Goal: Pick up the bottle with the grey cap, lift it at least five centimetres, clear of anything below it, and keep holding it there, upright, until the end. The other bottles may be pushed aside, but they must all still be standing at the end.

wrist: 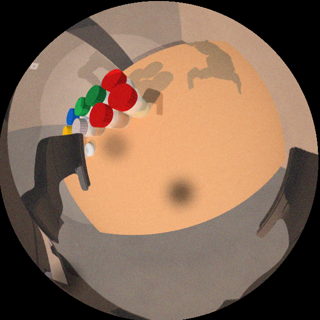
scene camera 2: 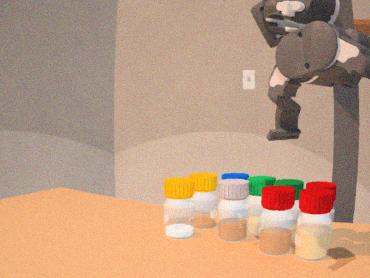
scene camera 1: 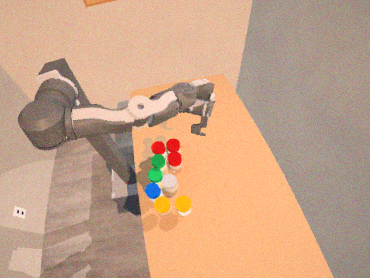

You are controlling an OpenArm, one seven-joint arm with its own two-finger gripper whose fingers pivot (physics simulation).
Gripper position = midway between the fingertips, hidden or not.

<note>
I see my gripper [scene camera 2: 334,129], a green-capped bottle [scene camera 2: 256,183] and a grey-capped bottle [scene camera 2: 233,210].
My gripper is seen too in the wrist view [wrist: 157,180].
</note>
